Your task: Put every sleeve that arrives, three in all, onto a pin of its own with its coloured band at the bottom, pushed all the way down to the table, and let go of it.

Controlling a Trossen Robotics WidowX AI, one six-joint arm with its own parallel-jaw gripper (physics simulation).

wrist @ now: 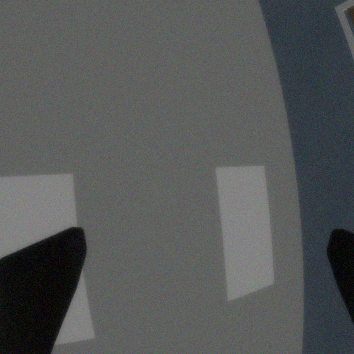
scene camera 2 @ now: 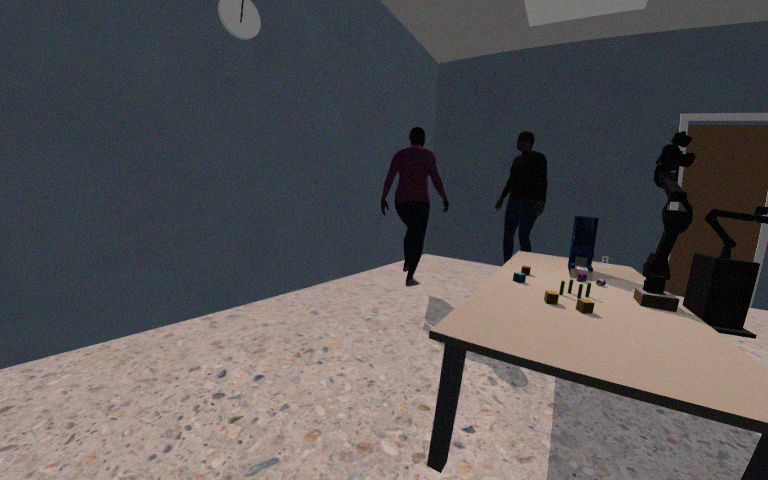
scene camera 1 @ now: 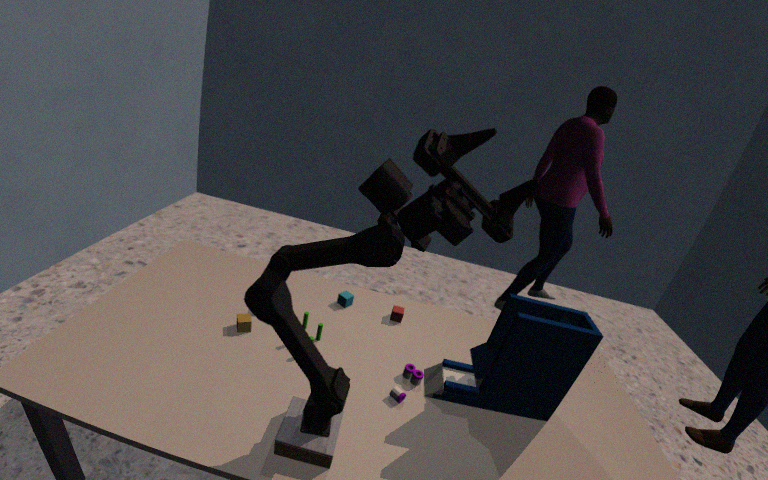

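Note:
Two sleeves (scene camera 1: 409, 371) (scene camera 1: 417, 376) stand upright side by side, purple bands on top, before the blue chute. A third sleeve (scene camera 1: 397, 394) (scene camera 2: 600, 281) lies on its side nearer the arm's base, its purple band toward the lower right in scene camera 1. Four thin green pins (scene camera 2: 561, 288) (scene camera 2: 570, 286) (scene camera 2: 579, 290) (scene camera 2: 587, 289) stand bare; the arm partly hides them in scene camera 1. My gripper (scene camera 1: 515, 156) (wrist: 211, 243) is open and empty, high above the table and far from the sleeves, facing the ceiling and wall in the wrist view.
The blue chute (scene camera 1: 543, 362) (scene camera 2: 583, 240) stands right of the sleeves. A teal cube (scene camera 1: 345, 298) (scene camera 2: 519, 277), a red cube (scene camera 1: 397, 314) (scene camera 2: 526, 270) and two yellow cubes (scene camera 2: 551, 297) (scene camera 2: 585, 306) lie around the pins. Two people are beyond the table; another arm stands on a black pedestal (scene camera 2: 719, 294).

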